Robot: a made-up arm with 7 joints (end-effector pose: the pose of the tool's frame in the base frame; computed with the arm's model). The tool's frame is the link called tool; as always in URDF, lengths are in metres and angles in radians. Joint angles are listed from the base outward.
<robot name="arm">
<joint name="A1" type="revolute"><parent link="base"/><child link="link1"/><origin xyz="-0.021 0.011 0.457"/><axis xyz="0.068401 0.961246 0.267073"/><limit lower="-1.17" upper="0.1" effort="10" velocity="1.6"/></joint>
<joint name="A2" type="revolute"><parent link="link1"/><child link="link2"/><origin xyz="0.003 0.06 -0.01"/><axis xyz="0.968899 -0.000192 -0.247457"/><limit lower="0.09" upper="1.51" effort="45" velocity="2.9"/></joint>
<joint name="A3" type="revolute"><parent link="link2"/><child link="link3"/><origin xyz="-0.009 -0.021 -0.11"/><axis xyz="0.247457 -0.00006 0.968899"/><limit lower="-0.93" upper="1.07" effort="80" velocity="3"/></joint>
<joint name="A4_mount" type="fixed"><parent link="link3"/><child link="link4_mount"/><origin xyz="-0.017 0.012 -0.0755"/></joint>
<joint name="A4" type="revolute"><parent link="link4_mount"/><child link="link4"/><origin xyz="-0.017 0.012 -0.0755"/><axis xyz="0.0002 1 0.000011"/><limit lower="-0.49" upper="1.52" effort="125" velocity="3"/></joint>
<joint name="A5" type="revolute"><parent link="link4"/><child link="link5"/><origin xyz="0.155 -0.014 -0.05"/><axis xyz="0.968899 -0.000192 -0.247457"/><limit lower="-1.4" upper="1.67" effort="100" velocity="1.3"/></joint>
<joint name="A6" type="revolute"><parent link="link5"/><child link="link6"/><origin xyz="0.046 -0.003 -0.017"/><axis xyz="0.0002 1 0.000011"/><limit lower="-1.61" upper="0.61" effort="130" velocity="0.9"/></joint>
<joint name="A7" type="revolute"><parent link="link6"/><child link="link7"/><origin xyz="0.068 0.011 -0.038"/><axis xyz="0.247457 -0.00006 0.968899"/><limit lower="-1.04" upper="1.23" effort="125" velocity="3"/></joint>
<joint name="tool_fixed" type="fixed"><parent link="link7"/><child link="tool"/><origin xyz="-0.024 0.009 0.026" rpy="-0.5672 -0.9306 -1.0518"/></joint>
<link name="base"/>
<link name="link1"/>
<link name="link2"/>
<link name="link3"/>
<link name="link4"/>
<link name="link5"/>
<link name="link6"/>
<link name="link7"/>
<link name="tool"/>
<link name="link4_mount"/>
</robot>
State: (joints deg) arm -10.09 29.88 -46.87 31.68 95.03 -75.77 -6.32
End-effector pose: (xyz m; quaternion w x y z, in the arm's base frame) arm 0.0841 0.0872 0.0191 0.3430 0.0433 -0.3593 0.8668
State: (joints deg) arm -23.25 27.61 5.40 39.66 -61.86 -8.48 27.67
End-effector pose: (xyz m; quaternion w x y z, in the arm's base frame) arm 0.2755 0.2473 0.0986 0.7613 -0.4243 -0.4844 -0.0759
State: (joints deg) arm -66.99 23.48 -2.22 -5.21 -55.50 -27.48 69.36
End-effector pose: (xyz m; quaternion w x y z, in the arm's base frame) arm 0.3555 0.0327 0.5471 0.2875 -0.3938 -0.8501 -0.1991
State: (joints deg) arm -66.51 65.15 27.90 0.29 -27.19 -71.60 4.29
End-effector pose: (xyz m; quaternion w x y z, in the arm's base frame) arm 0.2027 0.2792 0.6445 0.0340 -0.5784 0.5997 0.5519
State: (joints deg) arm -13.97 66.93 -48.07 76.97 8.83 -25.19 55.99
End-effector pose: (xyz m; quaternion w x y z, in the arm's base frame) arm 0.0735 0.5076 0.1740 0.7636 0.2576 0.3672 -0.4644
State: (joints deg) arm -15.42 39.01 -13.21 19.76 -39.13 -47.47 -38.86
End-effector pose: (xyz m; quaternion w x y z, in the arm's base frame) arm 0.2712 0.2545 0.1643 0.3472 -0.2766 -0.2525 -0.8598
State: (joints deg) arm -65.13 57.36 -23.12 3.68 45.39 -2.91 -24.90
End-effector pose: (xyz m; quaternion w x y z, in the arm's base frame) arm 0.3949 0.1307 0.5294 0.5385 0.3978 0.2390 -0.7033
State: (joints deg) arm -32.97 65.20 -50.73 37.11 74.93 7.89 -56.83
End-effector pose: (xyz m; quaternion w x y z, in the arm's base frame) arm 0.3284 0.3188 0.1854 0.3115 0.0260 0.9198 -0.2373
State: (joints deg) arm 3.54 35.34 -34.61 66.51 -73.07 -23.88 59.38
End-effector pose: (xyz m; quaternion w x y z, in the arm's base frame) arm -0.0409 0.3056 -0.0150 0.9822 -0.0724 -0.0397 0.1690
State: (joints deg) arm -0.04 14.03 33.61 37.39 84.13 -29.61 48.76
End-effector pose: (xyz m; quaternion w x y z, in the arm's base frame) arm 0.0650 0.2531 0.0144 0.7970 0.1864 0.1400 -0.5572
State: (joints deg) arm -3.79 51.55 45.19 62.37 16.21 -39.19 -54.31
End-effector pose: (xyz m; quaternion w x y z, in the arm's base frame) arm 0.0548 0.5165 0.2217 0.7202 -0.3473 0.1631 -0.5780
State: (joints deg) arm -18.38 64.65 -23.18 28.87 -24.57 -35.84 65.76
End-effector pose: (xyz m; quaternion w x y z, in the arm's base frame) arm 0.2695 0.3320 0.2039 0.8159 0.1448 -0.3858 -0.4055
